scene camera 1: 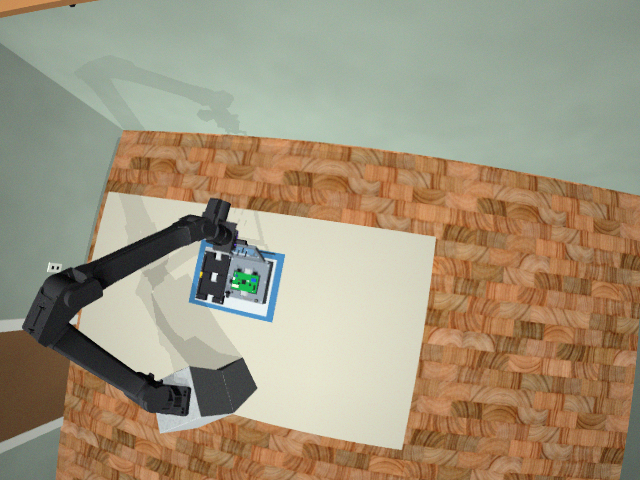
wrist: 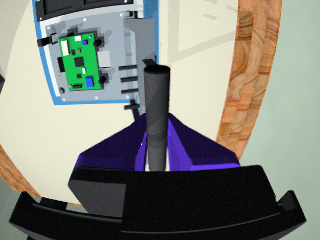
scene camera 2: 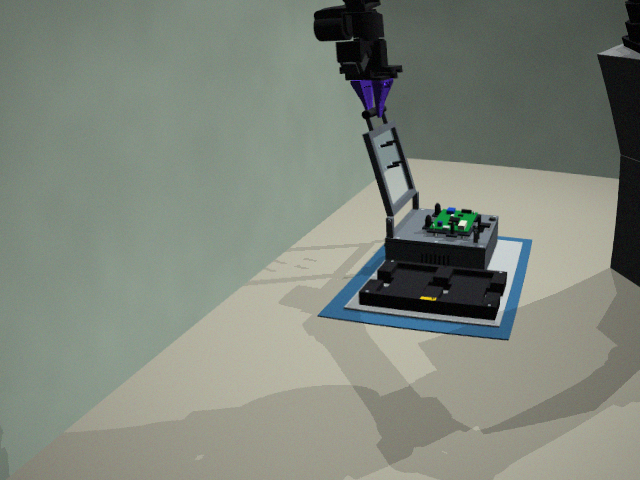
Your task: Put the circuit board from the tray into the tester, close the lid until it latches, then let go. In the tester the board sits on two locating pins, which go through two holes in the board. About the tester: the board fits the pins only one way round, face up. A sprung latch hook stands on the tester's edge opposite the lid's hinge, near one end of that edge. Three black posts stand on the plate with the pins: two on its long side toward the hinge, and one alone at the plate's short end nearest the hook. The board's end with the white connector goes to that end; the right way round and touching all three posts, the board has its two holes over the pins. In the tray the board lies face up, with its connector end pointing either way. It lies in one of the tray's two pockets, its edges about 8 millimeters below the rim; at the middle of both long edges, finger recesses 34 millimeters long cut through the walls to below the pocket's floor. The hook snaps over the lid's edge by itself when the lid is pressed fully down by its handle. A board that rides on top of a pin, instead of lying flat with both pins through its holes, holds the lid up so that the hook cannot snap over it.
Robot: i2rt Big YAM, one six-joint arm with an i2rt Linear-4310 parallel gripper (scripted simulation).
Labels:
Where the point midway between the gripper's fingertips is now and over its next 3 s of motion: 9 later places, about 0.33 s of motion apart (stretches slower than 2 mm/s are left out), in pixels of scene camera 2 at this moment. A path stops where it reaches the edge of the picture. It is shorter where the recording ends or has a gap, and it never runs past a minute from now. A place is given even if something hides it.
My gripper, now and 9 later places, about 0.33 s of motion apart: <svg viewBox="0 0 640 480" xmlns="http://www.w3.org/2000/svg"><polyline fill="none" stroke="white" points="374,117 375,117 377,116 378,116 381,115 386,115 391,114 396,114 403,114 409,114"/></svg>

